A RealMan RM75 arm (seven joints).
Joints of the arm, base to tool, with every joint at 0 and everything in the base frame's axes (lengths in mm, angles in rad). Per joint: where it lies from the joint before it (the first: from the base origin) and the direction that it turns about. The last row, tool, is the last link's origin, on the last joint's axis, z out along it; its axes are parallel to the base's.
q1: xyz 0.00 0.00 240.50 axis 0 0 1
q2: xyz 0.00 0.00 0.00 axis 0 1 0
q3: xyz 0.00 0.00 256.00 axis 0 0 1
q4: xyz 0.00 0.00 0.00 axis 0 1 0
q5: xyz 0.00 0.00 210.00 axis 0 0 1
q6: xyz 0.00 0.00 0.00 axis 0 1 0
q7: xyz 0.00 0.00 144.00 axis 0 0 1
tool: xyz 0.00 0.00 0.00
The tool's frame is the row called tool.
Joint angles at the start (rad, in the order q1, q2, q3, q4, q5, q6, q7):
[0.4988, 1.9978, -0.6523, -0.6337, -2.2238, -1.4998, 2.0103]
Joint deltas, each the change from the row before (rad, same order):
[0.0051, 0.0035, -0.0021, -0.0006, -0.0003, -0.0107, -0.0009]
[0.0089, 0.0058, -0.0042, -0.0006, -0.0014, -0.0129, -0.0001]
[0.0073, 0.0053, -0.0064, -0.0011, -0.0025, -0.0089, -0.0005]
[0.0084, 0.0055, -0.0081, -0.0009, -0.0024, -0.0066, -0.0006]
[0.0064, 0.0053, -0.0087, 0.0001, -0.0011, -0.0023, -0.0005]
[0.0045, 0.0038, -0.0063, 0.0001, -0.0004, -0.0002, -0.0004]
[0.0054, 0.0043, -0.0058, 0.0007, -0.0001, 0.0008, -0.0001]
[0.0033, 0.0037, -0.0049, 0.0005, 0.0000, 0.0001, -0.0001]
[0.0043, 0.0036, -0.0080, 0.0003, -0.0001, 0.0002, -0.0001]
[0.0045, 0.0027, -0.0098, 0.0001, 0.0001, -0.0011, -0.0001]
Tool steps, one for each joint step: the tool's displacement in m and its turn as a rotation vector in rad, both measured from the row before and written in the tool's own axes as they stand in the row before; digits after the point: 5 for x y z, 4 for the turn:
[-0.00070, 0.00306, 0.00227, -0.0145, 0.0068, -0.0058]
[-0.00139, 0.00446, 0.00394, -0.0197, 0.0108, -0.0087]
[-0.00093, 0.00357, 0.00366, -0.0144, 0.0120, -0.0091]
[-0.00136, 0.00353, 0.00407, -0.0131, 0.0127, -0.0107]
[-0.00085, 0.00273, 0.00389, -0.0095, 0.0105, -0.0082]
[-0.00073, 0.00177, 0.00278, -0.0056, 0.0066, -0.0059]
[-0.00104, 0.00187, 0.00312, -0.0059, 0.0057, -0.0056]
[-0.00038, 0.00150, 0.00248, -0.0051, 0.0049, -0.0036]
[-0.00062, 0.00174, 0.00284, -0.0053, 0.0078, -0.0060]
[-0.00070, 0.00183, 0.00264, -0.0058, 0.0097, -0.0074]

